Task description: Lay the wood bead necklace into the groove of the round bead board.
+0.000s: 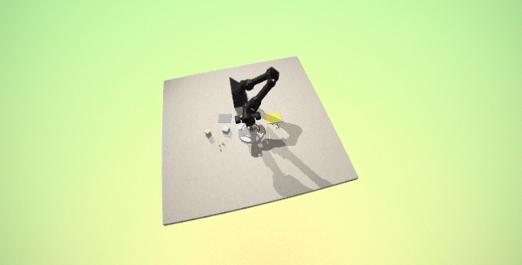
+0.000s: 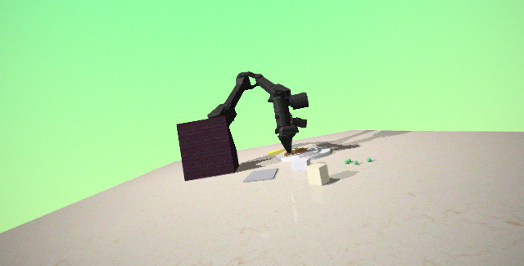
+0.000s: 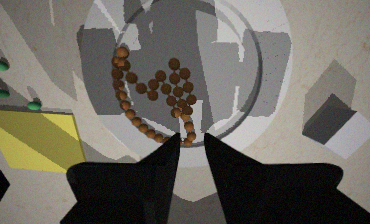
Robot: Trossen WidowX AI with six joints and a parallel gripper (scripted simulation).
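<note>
My gripper tip is 50 mm short of the round white bead board, 10 mm to the right of it and 10 mm above it. Also, from my gripper tip: thin white strip: 230 mm to the left, 200 mm ahead, 20 mm below; then yellow card: 200 mm to the left, 30 mm behind, 20 mm below; then grey flat plate: 170 mm to the right, 110 mm behind, 20 mm below.
</note>
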